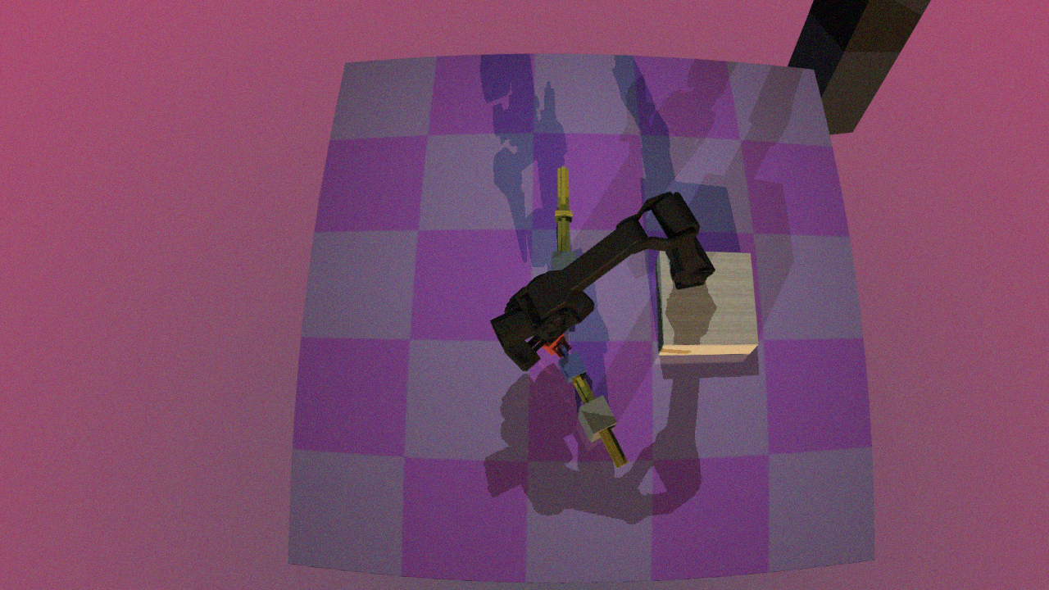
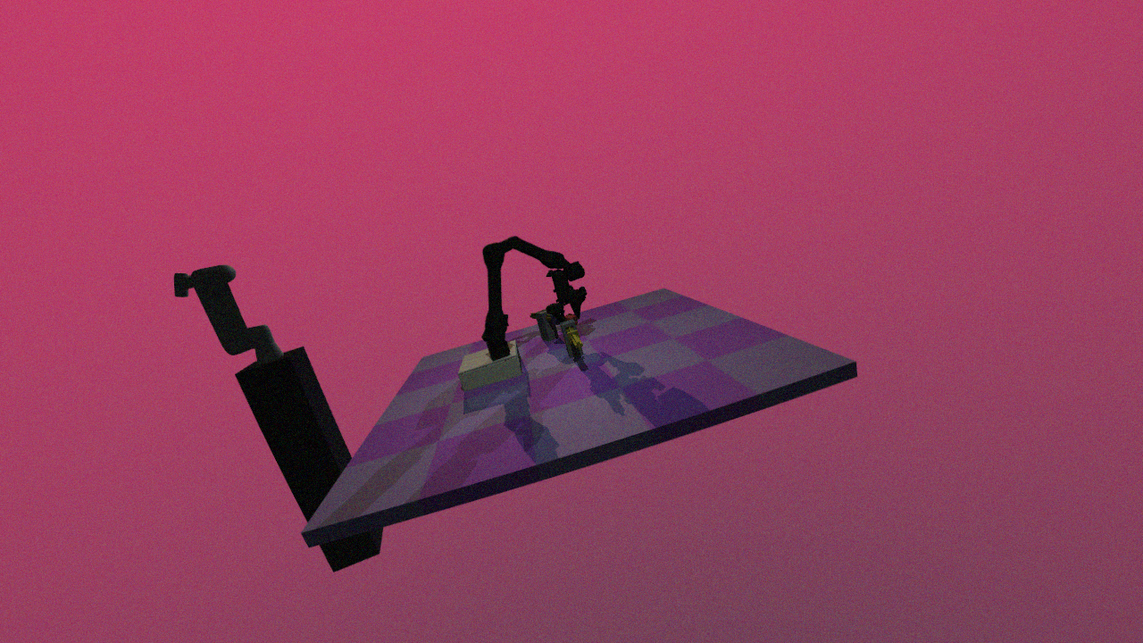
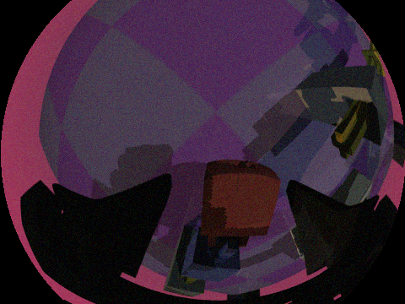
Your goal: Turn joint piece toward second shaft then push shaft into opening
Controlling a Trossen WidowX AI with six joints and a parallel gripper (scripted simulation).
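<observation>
My gripper tip is now 1 cm to the right of the red square joint piece and 1 cm below it.
</observation>
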